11 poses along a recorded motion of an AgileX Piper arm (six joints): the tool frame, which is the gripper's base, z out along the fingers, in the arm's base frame.
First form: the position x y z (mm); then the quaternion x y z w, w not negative.
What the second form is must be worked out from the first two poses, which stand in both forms.
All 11 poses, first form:
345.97, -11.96, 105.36, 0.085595, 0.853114, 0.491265, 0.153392
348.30, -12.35, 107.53, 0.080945, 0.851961, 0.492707, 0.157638
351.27, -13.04, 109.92, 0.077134, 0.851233, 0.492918, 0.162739
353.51, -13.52, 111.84, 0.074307, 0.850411, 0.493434, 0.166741
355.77, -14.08, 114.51, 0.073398, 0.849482, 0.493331, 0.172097
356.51, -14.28, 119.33, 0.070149, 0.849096, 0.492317, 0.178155
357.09, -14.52, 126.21, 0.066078, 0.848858, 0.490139, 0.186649
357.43, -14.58, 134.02, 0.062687, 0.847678, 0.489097, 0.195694
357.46, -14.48, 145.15, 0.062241, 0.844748, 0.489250, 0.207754
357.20, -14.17, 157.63, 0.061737, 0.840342, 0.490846, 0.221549
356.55, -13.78, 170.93, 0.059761, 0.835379, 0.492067, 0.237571
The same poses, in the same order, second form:
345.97, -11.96, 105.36; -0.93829, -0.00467, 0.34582; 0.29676, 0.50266, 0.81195; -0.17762, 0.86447, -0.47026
348.30, -12.35, 107.53; -0.93720, -0.01741, 0.34837; 0.29326, 0.50138, 0.81401; -0.18884, 0.86505, -0.46478
351.27, -13.04, 109.92; -0.93513, -0.02912, 0.35310; 0.29175, 0.50216, 0.81407; -0.20102, 0.86428, -0.46110
353.51, -13.52, 111.84; -0.93335, -0.03817, 0.35693; 0.29093, 0.50200, 0.81446; -0.21027, 0.86402, -0.45744
355.77, -14.08, 114.51; -0.92999, -0.04510, 0.36481; 0.29450, 0.50247, 0.81289; -0.21997, 0.86341, -0.45401
356.51, -14.28, 119.33; -0.92668, -0.05629, 0.37161; 0.29454, 0.50541, 0.81105; -0.23347, 0.86104, -0.45177
357.09, -14.52, 126.21; -0.92159, -0.07079, 0.38165; 0.29515, 0.51080, 0.80745; -0.25210, 0.85678, -0.44985
357.43, -14.58, 134.02; -0.91555, -0.08515, 0.39309; 0.29770, 0.51371, 0.80466; -0.27045, 0.85373, -0.44498
357.46, -14.48, 145.15; -0.90593, -0.09813, 0.41190; 0.30844, 0.51352, 0.80072; -0.29010, 0.85245, -0.43495
357.20, -14.17, 157.63; -0.89421, -0.11373, 0.43296; 0.32125, 0.51052, 0.79760; -0.31175, 0.85231, -0.41997
356.55, -13.78, 170.93; -0.87998, -0.13396, 0.45574; 0.33365, 0.50860, 0.79373; -0.33811, 0.85052, -0.40286

